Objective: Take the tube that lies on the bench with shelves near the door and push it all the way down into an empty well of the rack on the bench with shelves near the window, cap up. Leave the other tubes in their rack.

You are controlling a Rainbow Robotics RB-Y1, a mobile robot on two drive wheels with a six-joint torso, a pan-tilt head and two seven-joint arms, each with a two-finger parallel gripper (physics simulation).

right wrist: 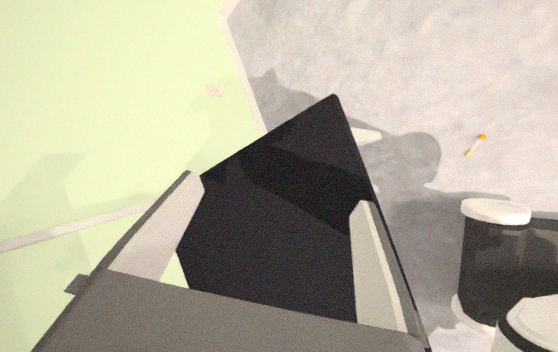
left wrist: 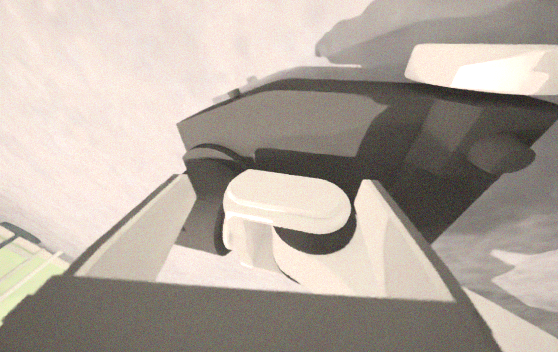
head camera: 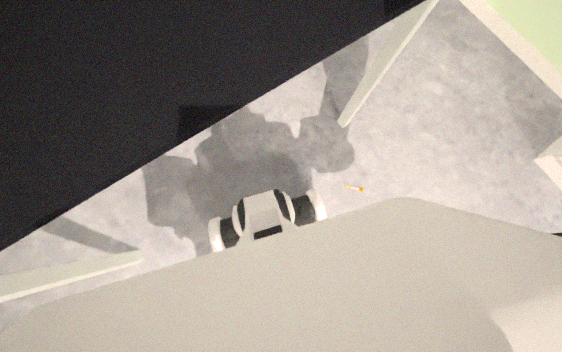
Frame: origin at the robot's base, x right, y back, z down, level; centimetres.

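Where they show: left gripper, fingertip midpoint: (left wrist: 272,188); right gripper, fingertip midpoint: (right wrist: 276,194).
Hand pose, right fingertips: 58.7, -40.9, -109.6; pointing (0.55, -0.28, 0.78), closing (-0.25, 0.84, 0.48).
Note:
Each offset is from my right fingertips to the centre of the thing, as dx, dy, dz. "spot": to the spot under its first point. Level surfaces: height alone.
A small tube {-4.8, +35.9, +108.7} (head camera: 353,188) (right wrist: 474,146) with an orange cap lies on its side on the pale floor, near the robot's base and beside the black-topped bench {dz +18.2} (head camera: 110,70) (right wrist: 315,135). My right gripper (right wrist: 276,194) is open and empty, above the corner of the bench; the tube is well outside its fingers, to the right in the right wrist view. My left gripper (left wrist: 272,188) is open and empty, with parts of the robot's own body beyond its fingers. Neither gripper shows in the head view. The rack and its tubes do not show.
Pale bench legs (head camera: 387,65) (head camera: 75,274) stand on the floor {dz +109.5} (head camera: 450,120). The robot's base (head camera: 261,211) stands close to the bench edge, and its beige body {spot: -56.2, +45.2, -10.2} (head camera: 300,290) fills the bottom of the head view. A green wall (head camera: 532,25) (right wrist: 100,100) with pale skirting borders the floor.

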